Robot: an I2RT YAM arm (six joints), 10 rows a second.
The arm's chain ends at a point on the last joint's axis. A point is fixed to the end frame.
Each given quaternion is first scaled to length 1.
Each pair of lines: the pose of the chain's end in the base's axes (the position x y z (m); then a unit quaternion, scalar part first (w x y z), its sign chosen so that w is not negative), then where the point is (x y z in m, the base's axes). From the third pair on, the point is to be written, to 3 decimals.
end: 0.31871, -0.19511, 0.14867, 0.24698, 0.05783, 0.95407, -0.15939
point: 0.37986 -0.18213 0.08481
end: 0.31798, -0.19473, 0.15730, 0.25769, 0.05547, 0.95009, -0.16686
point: 0.38040 -0.18265 0.09450
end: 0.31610, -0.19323, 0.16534, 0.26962, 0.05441, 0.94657, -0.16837
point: 0.380 -0.181 0.104
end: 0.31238, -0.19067, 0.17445, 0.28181, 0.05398, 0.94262, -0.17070
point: 0.378 -0.179 0.115
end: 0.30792, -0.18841, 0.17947, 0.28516, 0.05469, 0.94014, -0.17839
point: 0.374 -0.178 0.120
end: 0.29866, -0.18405, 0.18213, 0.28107, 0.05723, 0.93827, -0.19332
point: 0.364 -0.176 0.122
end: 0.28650, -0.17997, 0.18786, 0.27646, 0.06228, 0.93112, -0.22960
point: 0.352 -0.178 0.127
